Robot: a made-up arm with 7 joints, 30 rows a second.
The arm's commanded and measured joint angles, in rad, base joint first. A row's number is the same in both.
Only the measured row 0 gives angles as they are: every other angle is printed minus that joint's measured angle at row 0.
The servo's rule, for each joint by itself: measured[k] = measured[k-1] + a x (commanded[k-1-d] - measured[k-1]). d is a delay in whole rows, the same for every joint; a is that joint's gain. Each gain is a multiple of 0.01, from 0.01 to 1. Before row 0 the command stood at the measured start. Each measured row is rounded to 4 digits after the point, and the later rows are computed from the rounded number. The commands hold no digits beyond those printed.
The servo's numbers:
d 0
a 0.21 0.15 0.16 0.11 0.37 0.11 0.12
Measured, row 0: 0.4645 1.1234 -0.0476 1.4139 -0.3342 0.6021 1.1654
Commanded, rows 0 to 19: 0.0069 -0.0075 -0.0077 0.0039 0.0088 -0.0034 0.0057; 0.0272 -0.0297 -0.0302 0.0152 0.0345 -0.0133 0.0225; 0.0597 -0.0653 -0.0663 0.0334 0.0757 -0.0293 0.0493; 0.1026 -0.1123 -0.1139 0.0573 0.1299 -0.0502 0.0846; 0.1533 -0.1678 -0.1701 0.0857 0.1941 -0.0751 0.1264; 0.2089 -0.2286 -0.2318 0.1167 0.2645 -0.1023 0.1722; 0.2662 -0.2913 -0.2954 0.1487 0.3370 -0.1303 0.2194; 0.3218 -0.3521 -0.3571 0.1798 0.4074 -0.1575 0.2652; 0.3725 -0.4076 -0.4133 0.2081 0.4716 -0.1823 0.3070; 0.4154 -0.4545 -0.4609 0.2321 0.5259 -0.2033 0.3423; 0.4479 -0.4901 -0.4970 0.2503 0.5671 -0.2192 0.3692; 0.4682 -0.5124 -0.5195 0.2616 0.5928 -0.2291 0.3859; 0.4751 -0.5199 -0.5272 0.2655 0.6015 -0.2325 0.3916; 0.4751 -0.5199 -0.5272 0.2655 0.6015 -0.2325 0.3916; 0.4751 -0.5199 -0.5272 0.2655 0.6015 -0.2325 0.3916; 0.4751 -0.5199 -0.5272 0.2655 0.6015 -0.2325 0.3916; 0.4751 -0.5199 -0.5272 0.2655 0.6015 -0.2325 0.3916; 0.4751 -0.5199 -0.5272 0.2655 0.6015 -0.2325 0.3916; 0.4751 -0.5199 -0.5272 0.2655 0.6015 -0.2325 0.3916; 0.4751 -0.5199 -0.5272 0.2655 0.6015 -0.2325 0.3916
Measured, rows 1 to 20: 0.0014 -0.0011 -0.0012 0.0004 0.0033 -0.0004 0.0007; 0.0068 -0.0054 -0.0058 0.0020 0.0148 -0.0018 0.0033; 0.0179 -0.0144 -0.0155 0.0055 0.0373 -0.0048 0.0088; 0.0357 -0.0291 -0.0312 0.0112 0.0716 -0.0098 0.0179; 0.0604 -0.0499 -0.0534 0.0194 0.1169 -0.0170 0.0309; 0.0916 -0.0767 -0.0819 0.0301 0.1715 -0.0264 0.0479; 0.1283 -0.1089 -0.1161 0.0431 0.2327 -0.0378 0.0685; 0.1689 -0.1454 -0.1547 0.0581 0.2973 -0.0510 0.0921; 0.2117 -0.1847 -0.1961 0.0746 0.3618 -0.0654 0.1179; 0.2545 -0.2252 -0.2385 0.0919 0.4225 -0.0806 0.1448; 0.2951 -0.2649 -0.2799 0.1093 0.4760 -0.0958 0.1717; 0.3315 -0.3020 -0.3182 0.1261 0.5192 -0.1105 0.1974; 0.3617 -0.3347 -0.3516 0.1414 0.5497 -0.1239 0.2207; 0.3855 -0.3625 -0.3797 0.1551 0.5689 -0.1358 0.2412; 0.4043 -0.3861 -0.4033 0.1672 0.5810 -0.1464 0.2592; 0.4192 -0.4062 -0.4231 0.1780 0.5886 -0.1559 0.2751; 0.4309 -0.4233 -0.4398 0.1876 0.5934 -0.1643 0.2891; 0.4402 -0.4378 -0.4538 0.1962 0.5964 -0.1718 0.3014; 0.4475 -0.4501 -0.4655 0.2038 0.5983 -0.1785 0.3122; 0.4533 -0.4606 -0.4754 0.2106 0.5995 -0.1844 0.3217
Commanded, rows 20 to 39: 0.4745 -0.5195 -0.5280 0.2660 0.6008 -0.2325 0.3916; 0.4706 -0.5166 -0.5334 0.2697 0.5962 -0.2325 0.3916; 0.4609 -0.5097 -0.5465 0.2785 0.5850 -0.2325 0.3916; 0.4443 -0.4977 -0.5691 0.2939 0.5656 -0.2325 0.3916; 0.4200 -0.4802 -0.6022 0.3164 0.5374 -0.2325 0.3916; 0.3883 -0.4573 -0.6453 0.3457 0.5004 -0.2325 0.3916; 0.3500 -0.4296 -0.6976 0.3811 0.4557 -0.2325 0.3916; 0.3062 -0.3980 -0.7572 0.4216 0.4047 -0.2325 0.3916; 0.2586 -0.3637 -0.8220 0.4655 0.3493 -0.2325 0.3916; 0.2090 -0.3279 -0.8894 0.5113 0.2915 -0.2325 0.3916; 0.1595 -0.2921 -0.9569 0.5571 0.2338 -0.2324 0.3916; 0.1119 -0.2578 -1.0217 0.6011 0.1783 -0.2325 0.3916; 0.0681 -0.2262 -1.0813 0.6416 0.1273 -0.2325 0.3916; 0.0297 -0.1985 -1.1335 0.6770 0.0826 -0.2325 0.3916; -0.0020 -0.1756 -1.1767 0.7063 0.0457 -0.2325 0.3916; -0.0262 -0.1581 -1.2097 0.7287 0.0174 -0.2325 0.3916; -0.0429 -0.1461 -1.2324 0.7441 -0.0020 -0.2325 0.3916; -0.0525 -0.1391 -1.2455 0.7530 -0.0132 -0.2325 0.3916; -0.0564 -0.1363 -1.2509 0.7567 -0.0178 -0.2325 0.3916; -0.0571 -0.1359 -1.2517 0.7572 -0.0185 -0.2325 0.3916
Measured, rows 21 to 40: 0.4578 -0.4694 -0.4838 0.2167 0.6000 -0.1897 0.3301; 0.4605 -0.4765 -0.4917 0.2225 0.5986 -0.1944 0.3375; 0.4606 -0.4815 -0.5005 0.2287 0.5936 -0.1986 0.3440; 0.4572 -0.4839 -0.5115 0.2359 0.5832 -0.2023 0.3497; 0.4494 -0.4833 -0.5260 0.2448 0.5663 -0.2056 0.3547; 0.4366 -0.4794 -0.5451 0.2559 0.5419 -0.2086 0.3591; 0.4184 -0.4719 -0.5695 0.2697 0.5100 -0.2112 0.3630; 0.3948 -0.4608 -0.5995 0.2864 0.4710 -0.2135 0.3664; 0.3662 -0.4462 -0.6351 0.3061 0.4260 -0.2156 0.3694; 0.3332 -0.4285 -0.6758 0.3287 0.3762 -0.2175 0.3721; 0.2967 -0.4080 -0.7208 0.3538 0.3235 -0.2191 0.3744; 0.2579 -0.3855 -0.7689 0.3810 0.2698 -0.2206 0.3765; 0.2180 -0.3616 -0.8189 0.4097 0.2171 -0.2219 0.3783; 0.1785 -0.3371 -0.8692 0.4391 0.1673 -0.2231 0.3799; 0.1406 -0.3129 -0.9184 0.4685 0.1223 -0.2241 0.3813; 0.1056 -0.2897 -0.9650 0.4971 0.0835 -0.2250 0.3825; 0.0744 -0.2682 -1.0078 0.5243 0.0519 -0.2258 0.3836; 0.0478 -0.2488 -1.0458 0.5495 0.0278 -0.2265 0.3846; 0.0259 -0.2319 -1.0786 0.5723 0.0109 -0.2272 0.3854; 0.0085 -0.2175 -1.1063 0.5926 0.0000 -0.2278 0.3861
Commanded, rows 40 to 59: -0.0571 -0.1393 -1.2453 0.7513 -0.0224 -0.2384 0.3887; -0.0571 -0.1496 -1.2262 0.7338 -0.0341 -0.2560 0.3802; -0.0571 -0.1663 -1.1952 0.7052 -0.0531 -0.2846 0.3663; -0.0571 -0.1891 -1.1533 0.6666 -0.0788 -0.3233 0.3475; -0.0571 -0.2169 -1.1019 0.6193 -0.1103 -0.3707 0.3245; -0.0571 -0.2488 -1.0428 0.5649 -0.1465 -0.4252 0.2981; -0.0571 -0.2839 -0.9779 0.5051 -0.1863 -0.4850 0.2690; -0.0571 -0.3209 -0.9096 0.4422 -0.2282 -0.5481 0.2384; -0.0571 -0.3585 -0.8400 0.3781 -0.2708 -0.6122 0.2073; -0.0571 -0.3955 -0.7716 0.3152 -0.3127 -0.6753 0.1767; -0.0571 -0.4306 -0.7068 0.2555 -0.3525 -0.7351 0.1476; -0.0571 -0.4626 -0.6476 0.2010 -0.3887 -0.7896 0.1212; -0.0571 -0.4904 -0.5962 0.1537 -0.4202 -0.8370 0.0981; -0.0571 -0.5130 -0.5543 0.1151 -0.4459 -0.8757 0.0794; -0.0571 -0.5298 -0.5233 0.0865 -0.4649 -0.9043 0.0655; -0.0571 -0.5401 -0.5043 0.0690 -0.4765 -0.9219 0.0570; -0.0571 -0.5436 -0.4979 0.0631 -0.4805 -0.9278 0.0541; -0.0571 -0.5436 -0.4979 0.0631 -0.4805 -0.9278 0.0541; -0.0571 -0.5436 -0.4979 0.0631 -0.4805 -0.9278 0.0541; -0.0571 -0.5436 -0.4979 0.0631 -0.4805 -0.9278 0.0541
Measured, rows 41 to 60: -0.0053 -0.2058 -1.1285 0.6101 -0.0083 -0.2290 0.3864; -0.0162 -0.1974 -1.1441 0.6237 -0.0178 -0.2320 0.3857; -0.0248 -0.1927 -1.1523 0.6327 -0.0309 -0.2378 0.3834; -0.0316 -0.1922 -1.1525 0.6364 -0.0486 -0.2472 0.3791; -0.0370 -0.1959 -1.1444 0.6345 -0.0714 -0.2608 0.3725; -0.0412 -0.2038 -1.1281 0.6268 -0.0992 -0.2789 0.3636; -0.0445 -0.2158 -1.1041 0.6134 -0.1314 -0.3016 0.3522; -0.0471 -0.2316 -1.0730 0.5946 -0.1672 -0.3287 0.3385; -0.0492 -0.2506 -1.0357 0.5708 -0.2055 -0.3599 0.3228; -0.0509 -0.2723 -0.9934 0.5427 -0.2452 -0.3946 0.3053; -0.0522 -0.2960 -0.9475 0.5111 -0.2849 -0.4321 0.2864; -0.0532 -0.3210 -0.8995 0.4770 -0.3233 -0.4714 0.2666; -0.0540 -0.3464 -0.8510 0.4414 -0.3592 -0.5116 0.2464; -0.0547 -0.3714 -0.8035 0.4055 -0.3913 -0.5517 0.2264; -0.0552 -0.3952 -0.7587 0.3704 -0.4185 -0.5905 0.2071; -0.0556 -0.4169 -0.7180 0.3372 -0.4400 -0.6270 0.1891; -0.0559 -0.4359 -0.6828 0.3070 -0.4550 -0.6601 0.1729; -0.0562 -0.4521 -0.6532 0.2802 -0.4644 -0.6895 0.1586; -0.0564 -0.4658 -0.6284 0.2563 -0.4704 -0.7157 0.1461; -0.0565 -0.4775 -0.6075 0.2350 -0.4741 -0.7390 0.1351
